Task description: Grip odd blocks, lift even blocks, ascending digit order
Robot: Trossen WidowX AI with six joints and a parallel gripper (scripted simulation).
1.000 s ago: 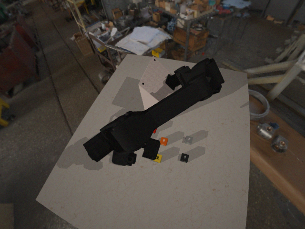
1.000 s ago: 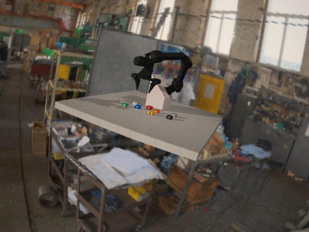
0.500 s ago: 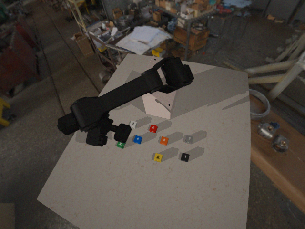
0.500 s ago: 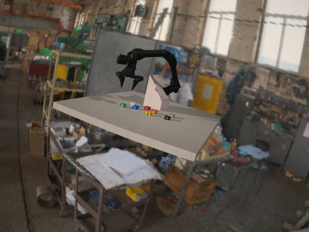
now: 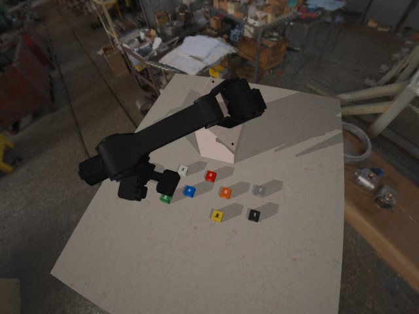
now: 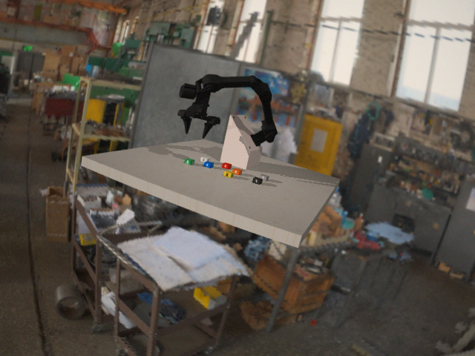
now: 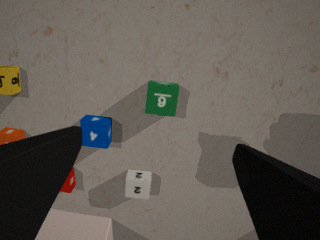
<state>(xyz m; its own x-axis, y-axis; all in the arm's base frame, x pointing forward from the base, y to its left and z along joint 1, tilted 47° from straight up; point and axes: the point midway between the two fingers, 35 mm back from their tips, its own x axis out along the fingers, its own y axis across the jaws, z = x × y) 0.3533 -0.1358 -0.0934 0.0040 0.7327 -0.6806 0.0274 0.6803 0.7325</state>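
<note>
The red block is 130 mm behind my gripper tip, 130 mm to the left of it and 110 mm below it. Also, from my gripper tip: white block (120 mm behind, 20 mm to the left, 110 mm below); then green block (110 mm below); then blue block (50 mm behind, 70 mm to the left, 110 mm below).
</note>
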